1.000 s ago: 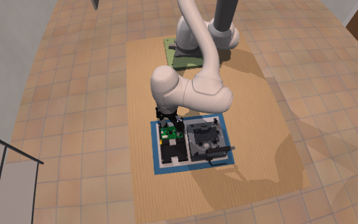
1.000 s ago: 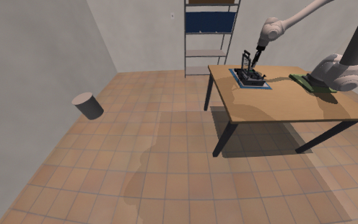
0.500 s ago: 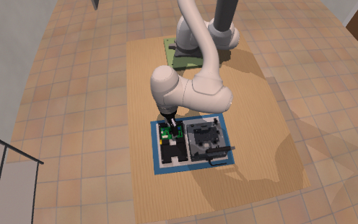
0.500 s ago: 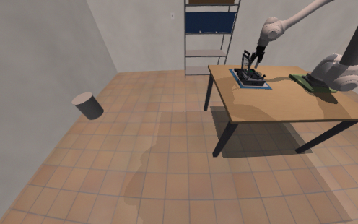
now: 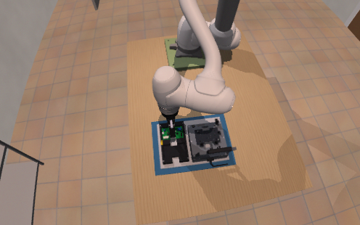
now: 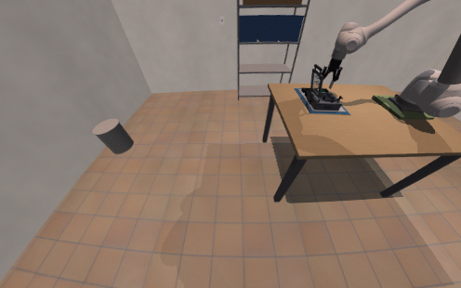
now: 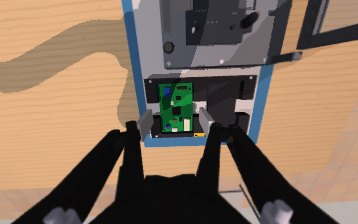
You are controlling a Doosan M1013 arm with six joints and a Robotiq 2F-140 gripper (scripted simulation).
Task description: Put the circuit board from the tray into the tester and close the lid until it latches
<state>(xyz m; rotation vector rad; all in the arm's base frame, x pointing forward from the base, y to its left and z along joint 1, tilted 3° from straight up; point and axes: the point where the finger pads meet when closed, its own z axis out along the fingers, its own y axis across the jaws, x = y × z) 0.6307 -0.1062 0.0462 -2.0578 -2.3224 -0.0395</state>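
Now: hand 6 cm above the green circuit board. The rest, counted from my hand: tester lid (16 cm ahead, 19 cm to the left, 10 cm above); then pin plate (4 cm ahead, 18 cm to the left, 1 cm below).
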